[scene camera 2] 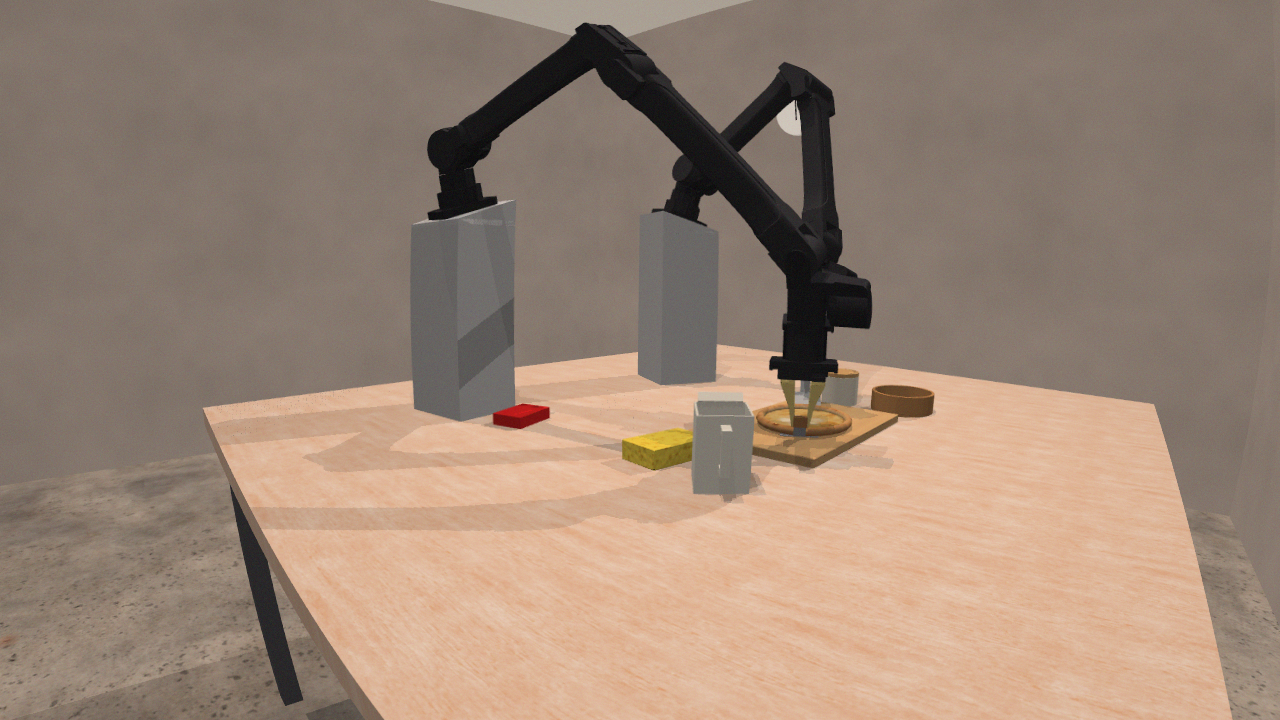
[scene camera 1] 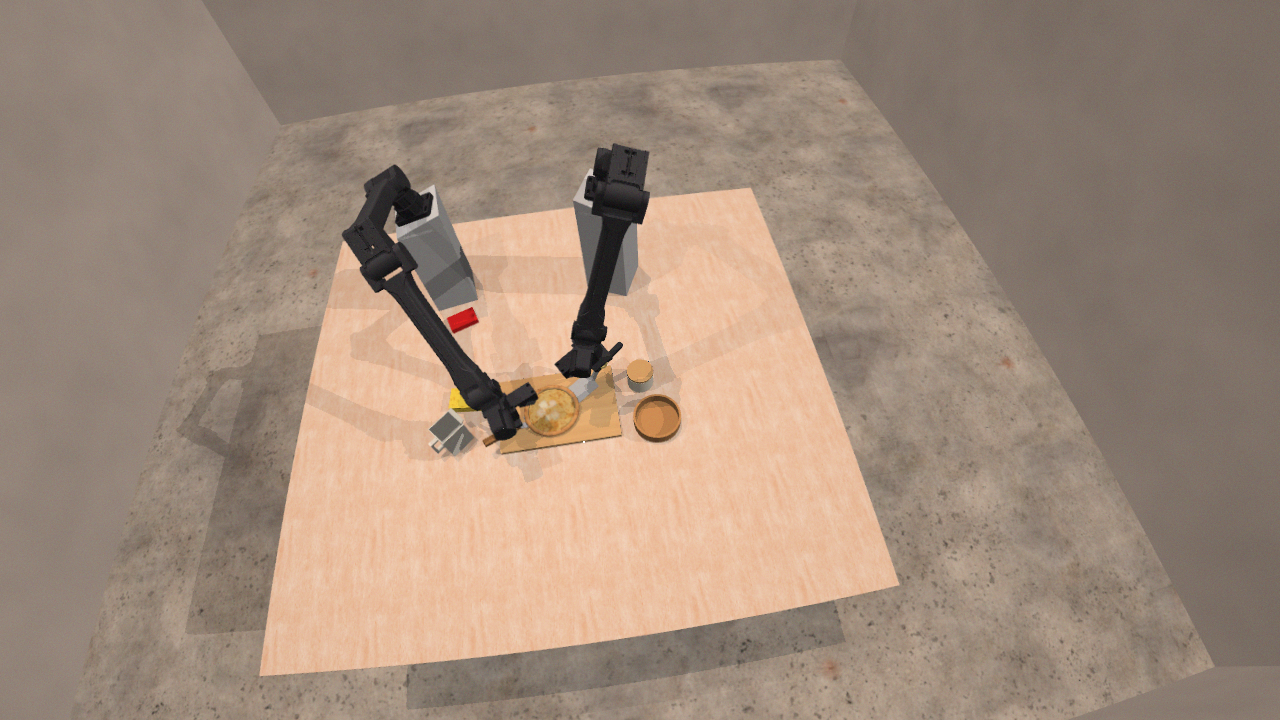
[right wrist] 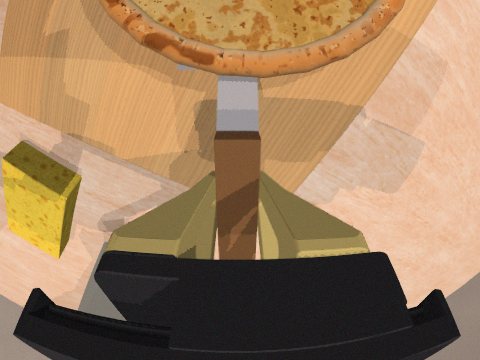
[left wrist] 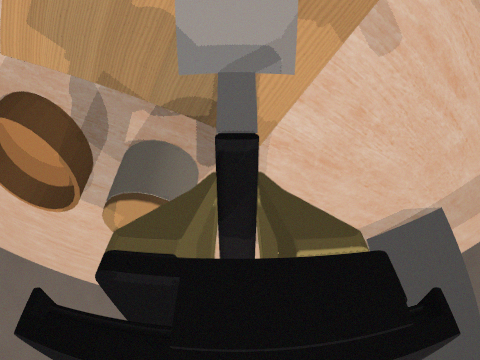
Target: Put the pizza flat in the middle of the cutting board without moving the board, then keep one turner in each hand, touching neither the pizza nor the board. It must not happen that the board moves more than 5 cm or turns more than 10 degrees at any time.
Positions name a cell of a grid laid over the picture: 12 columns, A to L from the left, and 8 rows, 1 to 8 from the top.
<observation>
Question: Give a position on a grey mug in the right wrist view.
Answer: C7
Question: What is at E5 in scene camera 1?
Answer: A grey mug.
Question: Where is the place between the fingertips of my left gripper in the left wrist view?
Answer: F5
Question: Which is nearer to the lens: the cutting board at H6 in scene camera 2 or the grey mug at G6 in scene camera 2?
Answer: The grey mug.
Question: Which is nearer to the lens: the pizza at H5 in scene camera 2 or the wooden bowl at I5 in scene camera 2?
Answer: The pizza.
</observation>
